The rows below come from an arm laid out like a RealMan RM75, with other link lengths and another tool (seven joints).
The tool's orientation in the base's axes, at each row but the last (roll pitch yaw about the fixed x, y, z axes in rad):
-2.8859 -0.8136 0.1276
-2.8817 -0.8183 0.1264
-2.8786 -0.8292 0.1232
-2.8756 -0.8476 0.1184
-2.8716 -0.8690 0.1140
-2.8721 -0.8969 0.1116
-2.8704 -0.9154 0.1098
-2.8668 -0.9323 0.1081
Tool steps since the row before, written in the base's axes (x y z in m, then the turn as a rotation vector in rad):
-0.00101 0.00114 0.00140 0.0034 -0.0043 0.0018
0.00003 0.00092 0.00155 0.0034 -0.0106 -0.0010
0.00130 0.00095 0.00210 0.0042 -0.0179 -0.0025
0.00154 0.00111 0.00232 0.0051 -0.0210 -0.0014
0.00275 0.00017 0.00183 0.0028 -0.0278 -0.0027
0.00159 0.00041 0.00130 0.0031 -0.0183 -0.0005
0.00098 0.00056 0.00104 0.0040 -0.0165 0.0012
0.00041 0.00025 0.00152 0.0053 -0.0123 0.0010
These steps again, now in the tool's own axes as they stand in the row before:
0.00043 -0.00162 -0.00121 0.0032 0.0048 -0.0004
0.00123 -0.00112 -0.00069 0.0007 0.0111 -0.0007
0.00250 -0.00086 -0.00016 -0.0005 0.0185 -0.0017
0.00284 -0.00096 -0.00004 0.0007 0.0215 -0.0029
0.00317 0.00038 0.00085 -0.0023 0.0273 -0.0061
0.00203 -0.00010 0.00050 0.0003 0.0182 -0.0038
0.00146 -0.00038 0.00030 0.0023 0.0165 -0.0036
0.00148 -0.00035 -0.00048 0.0032 0.0130 -0.0010

